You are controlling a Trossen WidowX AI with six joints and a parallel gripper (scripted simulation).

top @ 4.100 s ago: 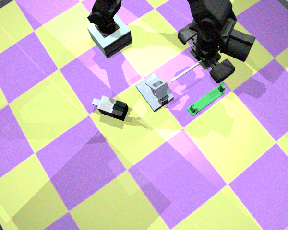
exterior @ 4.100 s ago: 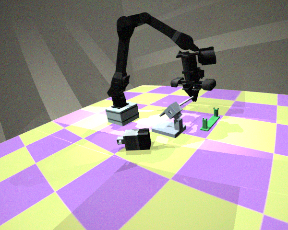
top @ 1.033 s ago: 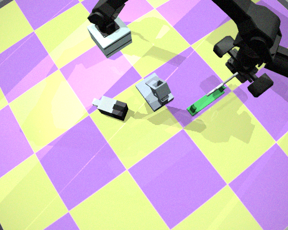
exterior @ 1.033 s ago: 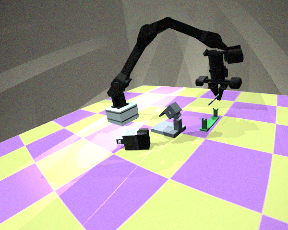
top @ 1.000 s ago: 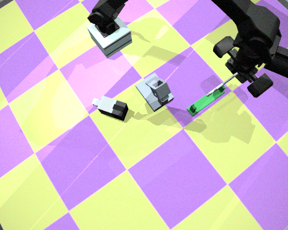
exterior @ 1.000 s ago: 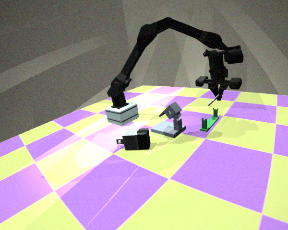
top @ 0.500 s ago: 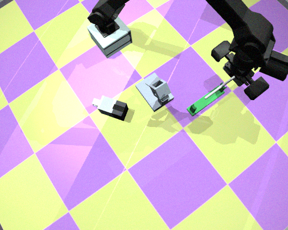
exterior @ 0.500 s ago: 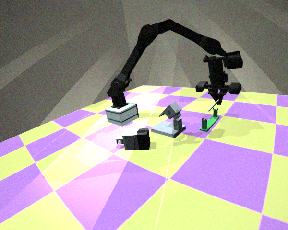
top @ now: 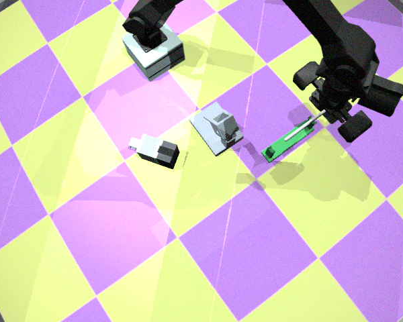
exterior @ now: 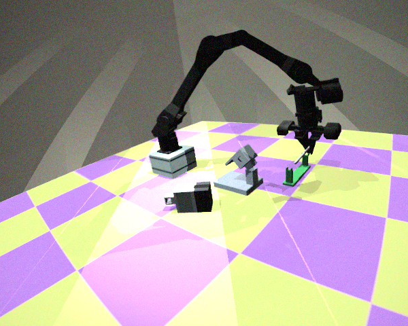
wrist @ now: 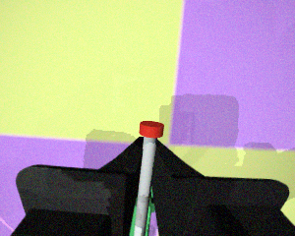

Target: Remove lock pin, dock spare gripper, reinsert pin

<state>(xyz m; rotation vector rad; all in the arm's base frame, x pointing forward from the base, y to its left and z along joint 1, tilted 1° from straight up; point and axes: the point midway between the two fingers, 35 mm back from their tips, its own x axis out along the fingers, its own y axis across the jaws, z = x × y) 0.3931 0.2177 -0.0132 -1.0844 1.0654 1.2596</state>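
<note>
Right now my gripper tip is 100 mm to the left of the green rack. From my gripper tip the other things lie so: spare gripper: 160 mm behind, 370 mm to the right; then grey mount: 110 mm behind, 220 mm to the right, 30 mm above.
</note>
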